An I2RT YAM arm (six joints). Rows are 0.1 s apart.
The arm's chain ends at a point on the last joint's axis. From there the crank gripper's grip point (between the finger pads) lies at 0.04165 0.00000 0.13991 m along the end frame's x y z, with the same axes.
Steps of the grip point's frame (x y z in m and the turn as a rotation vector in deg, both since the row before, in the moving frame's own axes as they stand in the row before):
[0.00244 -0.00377 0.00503 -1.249 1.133 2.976]
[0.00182 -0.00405 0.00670 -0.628 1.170 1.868]
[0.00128 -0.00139 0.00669 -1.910 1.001 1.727]
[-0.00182 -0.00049 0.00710 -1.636 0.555 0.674]
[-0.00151 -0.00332 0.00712 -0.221 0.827 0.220]
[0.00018 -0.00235 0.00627 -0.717 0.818 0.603]
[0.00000 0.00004 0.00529 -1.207 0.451 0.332]
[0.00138 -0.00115 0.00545 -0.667 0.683 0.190]
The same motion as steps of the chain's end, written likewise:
[-0.00018 -0.00904 0.00594 -1.249 1.133 2.976]
[-0.00098 -0.00698 0.00760 -0.628 1.170 1.868]
[-0.00107 -0.00733 0.00754 -1.910 1.001 1.727]
[-0.00315 -0.00498 0.00757 -1.636 0.555 0.674]
[-0.00352 -0.00402 0.00774 -0.221 0.827 0.220]
[-0.00180 -0.00455 0.00689 -0.717 0.818 0.603]
[-0.00109 -0.00315 0.00566 -1.207 0.451 0.332]
[-0.00028 -0.00292 0.00597 -0.667 0.683 0.190]

